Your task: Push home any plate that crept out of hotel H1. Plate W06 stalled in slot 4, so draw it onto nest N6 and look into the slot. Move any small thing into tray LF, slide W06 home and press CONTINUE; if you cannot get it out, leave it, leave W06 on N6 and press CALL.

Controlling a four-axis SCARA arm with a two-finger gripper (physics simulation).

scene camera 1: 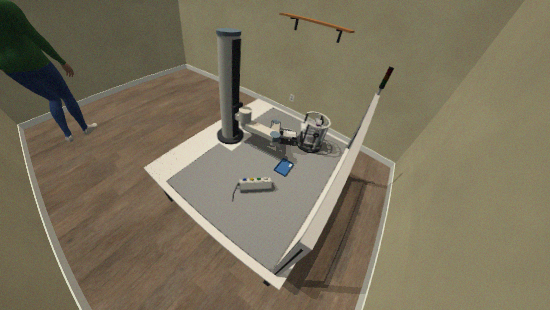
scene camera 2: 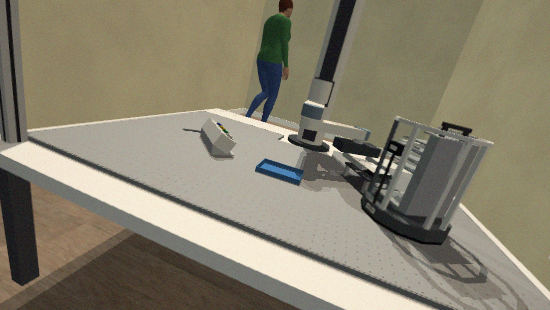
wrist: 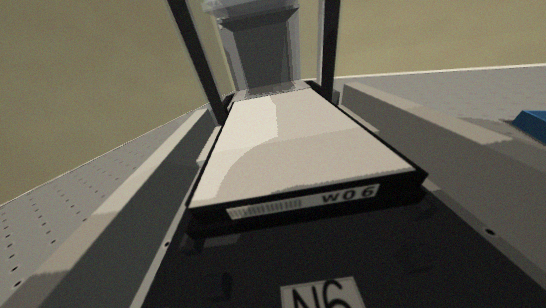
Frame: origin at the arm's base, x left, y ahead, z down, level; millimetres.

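Seen in the pictures: gripper, fingertip midpoint: (scene camera 1: pixel 291 134) (scene camera 2: pixel 375 169) (wrist: pixel 276 109); arm's base at its link origin: (scene camera 1: pixel 230 135) (scene camera 2: pixel 308 144).
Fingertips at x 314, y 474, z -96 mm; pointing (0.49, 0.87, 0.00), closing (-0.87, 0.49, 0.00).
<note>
Offsets run from my fingertips to a thing's top centre. "spot": to the spot under its first point.
Plate W06 @[dz -1, dx -10, dy -18 mm] (wrist: pixel 300 150) is a pale-topped plate with a black edge and a W06 label. It lies level between the fingers of my gripper (wrist: pixel 277 112) (scene camera 1: pixel 290 135), which is shut on its two long sides. The black nest N6 @[spot: dz +23, dx -27, dy -91 mm] (wrist: pixel 250 265) is close beneath it; whether they touch I cannot tell. Hotel H1 (scene camera 1: pixel 311 147) (scene camera 2: pixel 410 225) stands beyond the plate's far end; its dark front post @[spot: dz -30, dx -19, dy +121 mm] (wrist: pixel 329 45) rises there. Slot 4's inside does not show in the wrist view. A small purple spot @[spot: dz -192, dx +77, dy +179 mm] (scene camera 1: pixel 318 122) shows near the hotel's top. Blue tray LF @[dz +66, dx -320, dy +128 mm] (scene camera 1: pixel 283 167) (scene camera 2: pixel 279 172) (wrist: pixel 535 126) lies beside the nest.
A white button box @[dz -1, dx -616, dy +65 mm] (scene camera 1: pixel 256 185) (scene camera 2: pixel 217 139) with coloured buttons stands on the table. The arm's column (scene camera 1: pixel 228 85) rises at the table's back. A long upright panel (scene camera 1: pixel 325 200) runs along one edge, with a signal light @[spot: dz -673, dx +348, dy +512 mm] (scene camera 1: pixel 386 78). A person (scene camera 1: pixel 30 55) (scene camera 2: pixel 274 42) is beyond the table.
</note>
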